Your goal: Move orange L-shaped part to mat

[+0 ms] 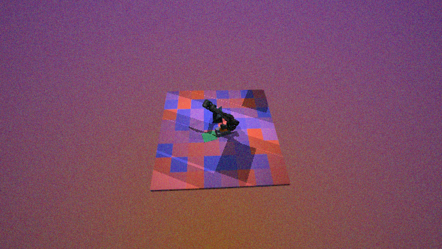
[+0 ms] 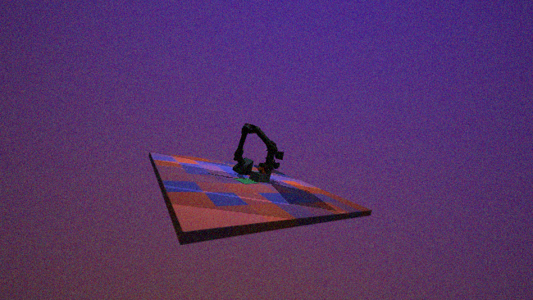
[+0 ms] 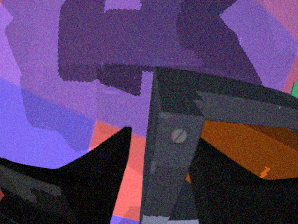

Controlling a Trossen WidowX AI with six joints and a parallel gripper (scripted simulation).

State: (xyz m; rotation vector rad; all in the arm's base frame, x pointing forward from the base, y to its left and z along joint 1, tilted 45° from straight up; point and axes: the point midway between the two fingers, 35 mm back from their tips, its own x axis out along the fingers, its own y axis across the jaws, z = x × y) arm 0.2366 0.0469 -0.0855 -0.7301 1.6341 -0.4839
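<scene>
The orange L-shaped part is 5 cm to the right of my gripper tip and 1 cm above it. Also, from my gripper tip: green mat: 4 cm ahead, 22 cm to the right, 5 cm below.
</scene>
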